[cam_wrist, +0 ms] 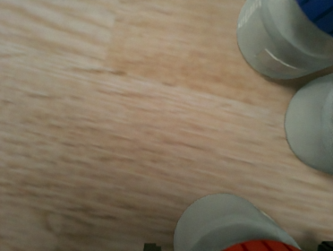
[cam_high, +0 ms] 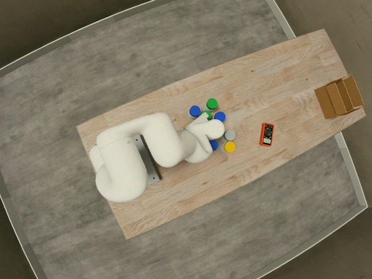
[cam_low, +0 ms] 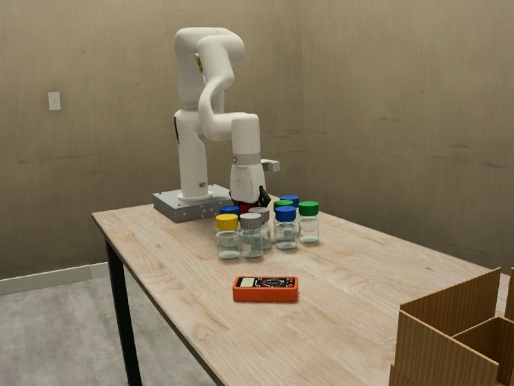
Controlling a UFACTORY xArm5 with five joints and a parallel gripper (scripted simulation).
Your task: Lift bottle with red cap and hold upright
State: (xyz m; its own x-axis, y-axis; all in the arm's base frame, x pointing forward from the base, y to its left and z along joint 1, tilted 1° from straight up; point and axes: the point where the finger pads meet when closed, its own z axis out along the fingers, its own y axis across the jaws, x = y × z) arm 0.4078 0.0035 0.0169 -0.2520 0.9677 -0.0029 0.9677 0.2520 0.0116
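The red-capped bottle lies 2 cm below my hand. The rest, counted from my hand: orange multimeter 35 cm ahead, 15 cm to the right, 5 cm below; then yellow-capped bottle 9 cm ahead, 11 cm to the right, 2 cm below.
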